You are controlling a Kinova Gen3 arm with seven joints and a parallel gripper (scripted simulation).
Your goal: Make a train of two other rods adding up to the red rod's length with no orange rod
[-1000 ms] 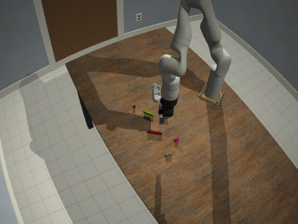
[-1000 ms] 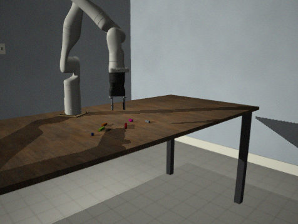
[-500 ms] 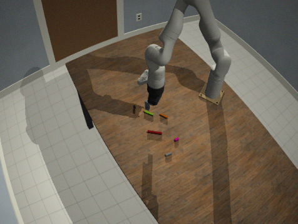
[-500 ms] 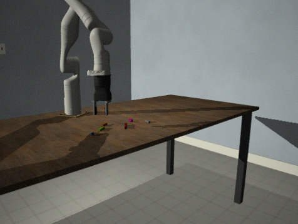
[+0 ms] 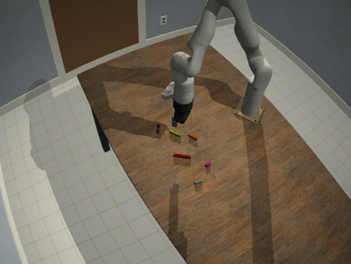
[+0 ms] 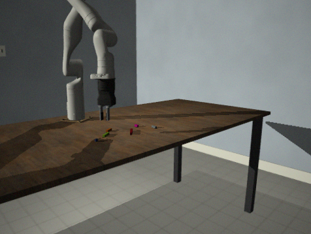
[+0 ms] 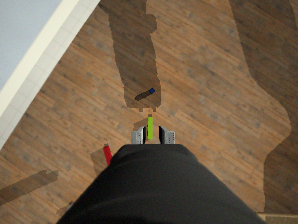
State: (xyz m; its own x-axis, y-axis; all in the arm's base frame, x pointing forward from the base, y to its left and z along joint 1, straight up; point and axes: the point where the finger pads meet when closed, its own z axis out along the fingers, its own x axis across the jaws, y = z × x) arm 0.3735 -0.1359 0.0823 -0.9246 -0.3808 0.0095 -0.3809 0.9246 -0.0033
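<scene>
The lime rod is 80 mm below my hand. Round my hand: orange rod 80 mm below, 60 mm to the left, 40 mm behind; then small blue rod 80 mm to the right, 80 mm below, 30 mm ahead; then red rod 110 mm to the left, 80 mm below, 60 mm ahead.
</scene>
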